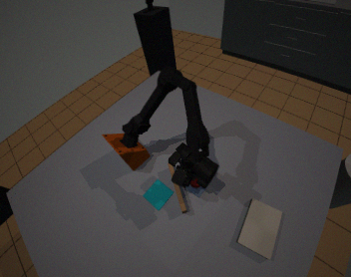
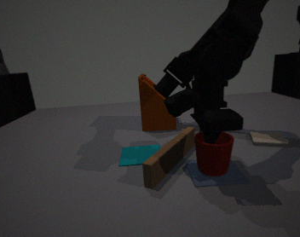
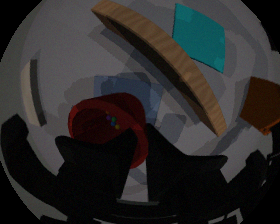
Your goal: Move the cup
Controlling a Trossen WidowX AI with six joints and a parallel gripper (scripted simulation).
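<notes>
The teal pad is 7 cm behind my gripper tip, 15 cm to the right of it and 5 cm below it. From my gripper tip the other things lie so: red cup 3 cm ahead; then small pale tile 10 cm behind, 19 cm to the left, 3 cm below; then wooden bar 2 cm behind, 7 cm to the right, 2 cm below.
</notes>
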